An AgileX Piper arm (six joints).
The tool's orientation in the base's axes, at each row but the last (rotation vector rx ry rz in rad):
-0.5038 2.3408 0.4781
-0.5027 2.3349 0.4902
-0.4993 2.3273 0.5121
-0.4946 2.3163 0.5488
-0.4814 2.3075 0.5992
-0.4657 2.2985 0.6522
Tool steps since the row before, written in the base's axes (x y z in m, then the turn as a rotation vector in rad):
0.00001 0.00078 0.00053 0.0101 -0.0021 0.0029
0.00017 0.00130 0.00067 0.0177 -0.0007 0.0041
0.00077 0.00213 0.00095 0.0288 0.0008 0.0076
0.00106 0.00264 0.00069 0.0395 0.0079 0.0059
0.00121 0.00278 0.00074 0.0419 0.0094 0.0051
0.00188 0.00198 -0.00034 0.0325 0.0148 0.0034
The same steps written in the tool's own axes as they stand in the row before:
-0.00055 0.00077 0.00000 -0.0085 -0.0060 0.0025
-0.00086 0.00117 0.00024 -0.0149 -0.0082 0.0065
-0.00163 0.00165 0.00081 -0.0252 -0.0115 0.0109
-0.00172 0.00186 0.00146 -0.0327 -0.0112 0.0214
-0.00183 0.00191 0.00166 -0.0341 -0.0114 0.0241
-0.00135 0.00057 0.00233 -0.0271 -0.0029 0.0233

